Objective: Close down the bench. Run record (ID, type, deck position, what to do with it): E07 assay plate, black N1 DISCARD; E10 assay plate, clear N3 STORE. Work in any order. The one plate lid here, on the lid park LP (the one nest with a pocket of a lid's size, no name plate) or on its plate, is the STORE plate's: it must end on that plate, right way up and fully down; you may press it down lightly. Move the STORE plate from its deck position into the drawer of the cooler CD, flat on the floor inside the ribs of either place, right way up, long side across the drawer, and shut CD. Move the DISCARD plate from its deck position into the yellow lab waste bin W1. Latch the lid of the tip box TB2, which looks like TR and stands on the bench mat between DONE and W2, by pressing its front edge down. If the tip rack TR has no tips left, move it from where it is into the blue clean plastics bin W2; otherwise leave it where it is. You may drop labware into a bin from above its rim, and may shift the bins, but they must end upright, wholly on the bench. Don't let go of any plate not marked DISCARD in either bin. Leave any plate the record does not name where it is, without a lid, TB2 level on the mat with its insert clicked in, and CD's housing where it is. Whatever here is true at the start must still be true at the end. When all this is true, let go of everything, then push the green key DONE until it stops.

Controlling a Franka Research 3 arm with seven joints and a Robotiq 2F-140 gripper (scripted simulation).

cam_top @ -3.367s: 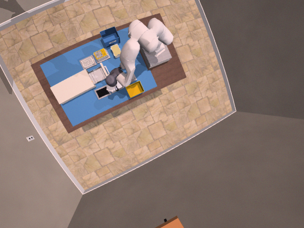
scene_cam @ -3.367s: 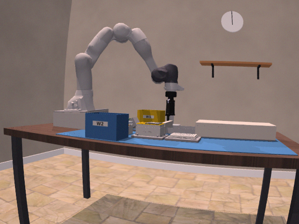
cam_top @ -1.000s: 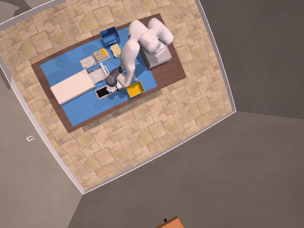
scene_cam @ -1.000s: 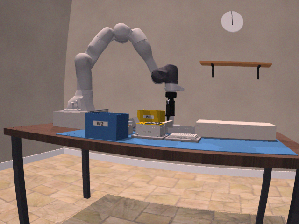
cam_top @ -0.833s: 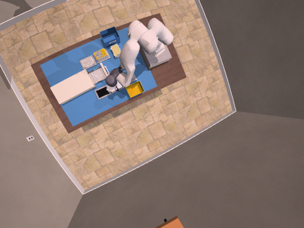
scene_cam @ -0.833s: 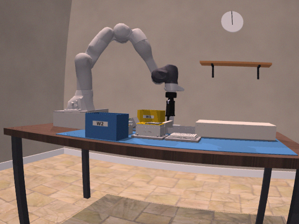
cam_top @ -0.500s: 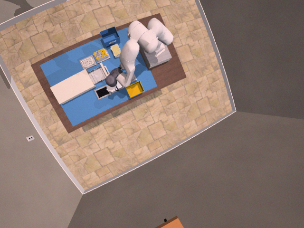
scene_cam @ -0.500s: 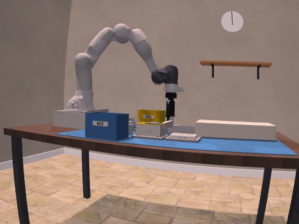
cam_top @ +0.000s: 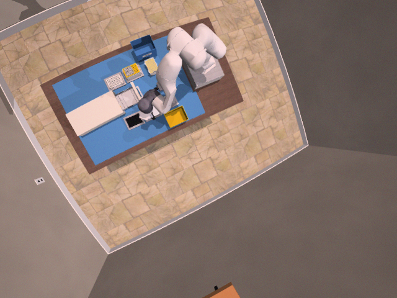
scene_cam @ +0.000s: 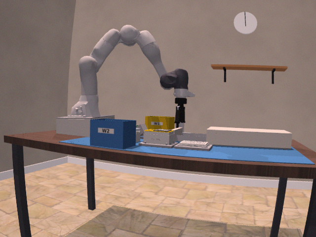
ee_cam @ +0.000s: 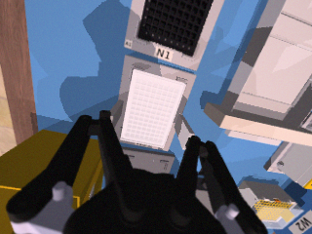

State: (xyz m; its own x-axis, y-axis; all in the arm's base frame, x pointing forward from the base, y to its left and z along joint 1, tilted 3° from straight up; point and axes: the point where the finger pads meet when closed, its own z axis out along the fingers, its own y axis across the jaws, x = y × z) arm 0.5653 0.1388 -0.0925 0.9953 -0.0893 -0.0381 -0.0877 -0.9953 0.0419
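My hand is 2 cm above the white plate lid. The rest, counted from my hand: nest N1: 17 cm ahead, 1 cm to the right, 4 cm below; then grey nest N3: 4 cm below; then black plate: 17 cm ahead, 1 cm to the right, 3 cm below.
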